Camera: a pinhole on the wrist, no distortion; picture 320 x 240 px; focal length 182.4 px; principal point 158.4 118.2 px. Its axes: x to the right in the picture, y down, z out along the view. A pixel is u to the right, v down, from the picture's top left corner.
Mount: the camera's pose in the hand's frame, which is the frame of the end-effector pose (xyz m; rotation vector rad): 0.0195 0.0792 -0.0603 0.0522 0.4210 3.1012
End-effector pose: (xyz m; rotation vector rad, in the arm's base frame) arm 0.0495 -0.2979 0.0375 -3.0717 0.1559 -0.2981
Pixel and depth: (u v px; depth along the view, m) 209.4 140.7 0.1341
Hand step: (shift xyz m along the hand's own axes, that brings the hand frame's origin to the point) -0.0134 0.0996 0.0745
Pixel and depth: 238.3 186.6 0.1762
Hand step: -0.0520 0.0637 0.1295
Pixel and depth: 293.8 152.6 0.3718
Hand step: -0.2439 0.1150 0.3252
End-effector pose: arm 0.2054 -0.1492 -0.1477 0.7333 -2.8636 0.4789
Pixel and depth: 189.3 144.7 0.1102
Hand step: 0.0045 0.0934 0.0507
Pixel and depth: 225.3 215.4 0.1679
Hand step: -0.0369 0.0387 0.1272
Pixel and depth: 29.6 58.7 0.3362
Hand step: 0.2691 0.2707 0.2268
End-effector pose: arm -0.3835 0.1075 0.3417 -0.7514 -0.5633 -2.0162
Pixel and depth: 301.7 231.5 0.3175
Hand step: -0.2202 -0.0224 0.3060
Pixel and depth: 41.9 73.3 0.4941
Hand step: 0.3528 0.3230 0.3733
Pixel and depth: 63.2 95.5 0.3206
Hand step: 0.1981 0.2004 0.2326
